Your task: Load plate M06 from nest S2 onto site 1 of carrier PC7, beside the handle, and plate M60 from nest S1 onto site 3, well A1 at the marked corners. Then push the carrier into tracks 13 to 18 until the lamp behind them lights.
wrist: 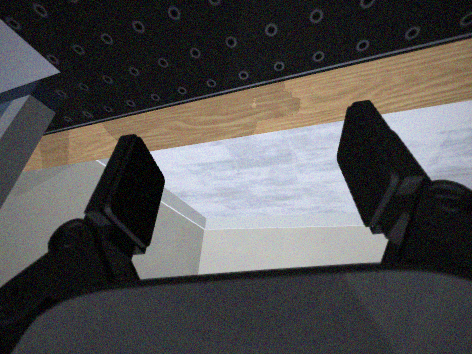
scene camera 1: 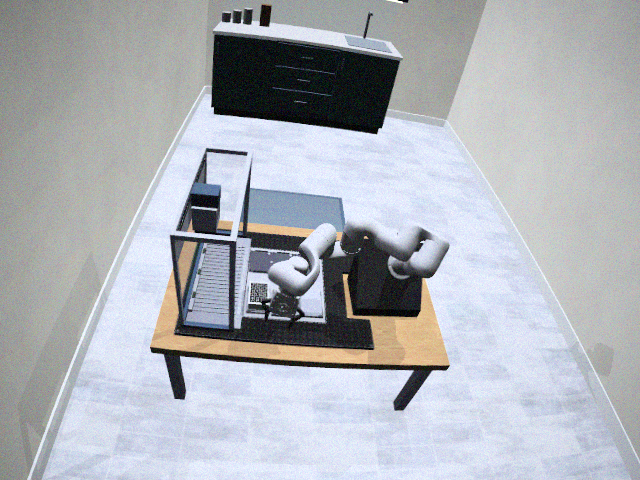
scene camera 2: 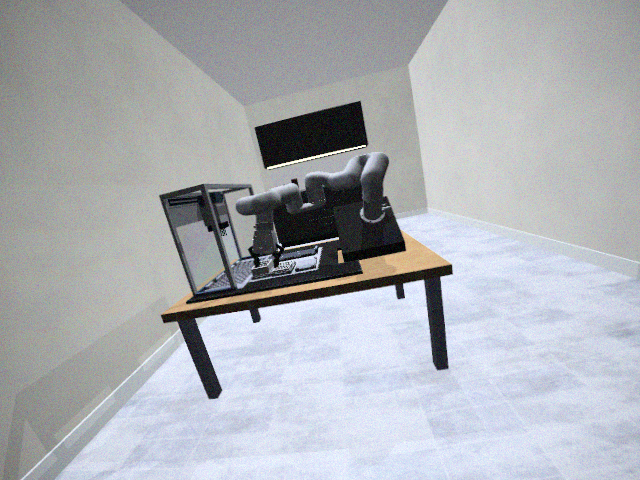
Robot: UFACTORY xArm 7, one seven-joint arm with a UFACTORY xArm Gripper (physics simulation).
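Places are measured from the arm's base along level axes (x ahead, y left, z up), in centimetres.
Pixels of known places: gripper, between the fingertips: (wrist: pixel 243 145) (scene camera 1: pixel 277 323) (scene camera 2: pixel 266 267); arm's base, origin of its link: (scene camera 1: pixel 401 264) (scene camera 2: pixel 372 214).
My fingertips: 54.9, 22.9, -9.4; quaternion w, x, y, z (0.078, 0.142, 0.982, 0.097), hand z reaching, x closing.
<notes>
Ahead of a thing's pixels: the offset from my fingertips to its top centre, as dx, dy, dz. "spot": to the spot under its first point. Level surfaces: height alone.
A pale well plate @(+6.1, -17.7, -2.5) (scene camera 1: pixel 258 292) with a dark grid lies on the white tray; its label is too small to read. In the second scene view, a white block-like plate (scene camera 2: pixel 262 267) and a gridded plate @(-4.5, -16.0, -5.3) (scene camera 2: pixel 284 266) sit close together. My gripper (scene camera 1: pixel 279 320) (scene camera 2: pixel 266 259) (wrist: pixel 243 145) is open, low over the plate area, with nothing between its fingers; it hides part of the tray in the first scene view. A flat dark purple-grey piece @(-6.6, -39.7, -4.9) (scene camera 1: pixel 262 260), possibly the carrier, lies behind the plates. The slatted tracks (scene camera 1: pixel 216 276) lie inside the frame. I cannot read track numbers or tell the lamp's state.
A tall metal frame (scene camera 1: pixel 232 289) (scene camera 2: pixel 221 242) stands at the left, with a blue-topped unit @(spot: +27.9, -28.6, +36.4) (scene camera 1: pixel 205 198) inside. Its grey post @(spot: +16.5, -2.7, -3.5) (wrist: pixel 22 130) shows at the wrist view's left. A dark perforated mat @(dz -7.9) (scene camera 1: pixel 351 333) (wrist: pixel 200 30) lies on the wooden table @(dz -9.2) (scene camera 1: pixel 398 341). The arm's black base (scene camera 1: pixel 385 294) stands right.
</notes>
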